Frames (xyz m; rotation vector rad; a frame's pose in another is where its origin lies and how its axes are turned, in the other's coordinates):
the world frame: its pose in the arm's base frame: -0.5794 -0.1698 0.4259 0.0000 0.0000 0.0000
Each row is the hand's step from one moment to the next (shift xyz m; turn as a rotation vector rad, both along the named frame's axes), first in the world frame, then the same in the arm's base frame.
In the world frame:
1: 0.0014 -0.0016 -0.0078 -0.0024 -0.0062 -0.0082
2: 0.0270 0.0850 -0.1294 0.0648 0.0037 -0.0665
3: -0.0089 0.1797 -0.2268 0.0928 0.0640 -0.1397
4: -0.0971 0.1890 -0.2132 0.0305 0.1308 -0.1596
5: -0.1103 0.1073 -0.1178 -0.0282 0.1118 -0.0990
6: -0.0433 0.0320 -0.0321 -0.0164 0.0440 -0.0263
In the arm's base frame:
1: 0.0014 -0.0016 -0.0078 -0.0024 -0.0062 -0.0082
2: 0.0270 0.0850 -0.1294 0.0648 0.0037 -0.0665
3: -0.0089 0.1797 -0.2268 0.0928 0.0640 -0.1397
4: -0.0971 0.1890 -0.2132 0.0305 0.1308 -0.1596
5: -0.1103 0.1073 -0.1178 -0.0282 0.1118 -0.0990
6: -0.0433 0.0320 -0.0321 -0.0164 0.0440 -0.0263

